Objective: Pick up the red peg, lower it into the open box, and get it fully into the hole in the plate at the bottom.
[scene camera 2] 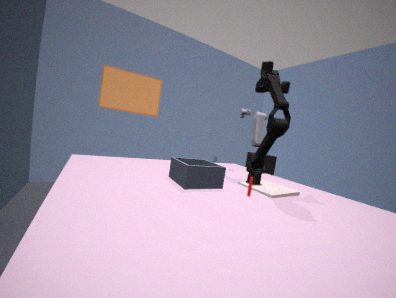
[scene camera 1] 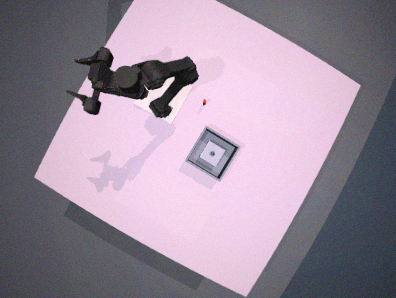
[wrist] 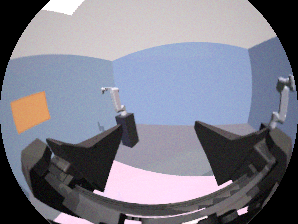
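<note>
In scene camera 1 I can see my gripper (scene camera 1: 70, 76) along with a grey box (scene camera 1: 231, 149). Scene camera 2 gives me the grey box again (scene camera 2: 190, 174). As for the wrist view, my gripper is there (wrist: 159, 126), but the box is out of frame in that wrist view.
</note>
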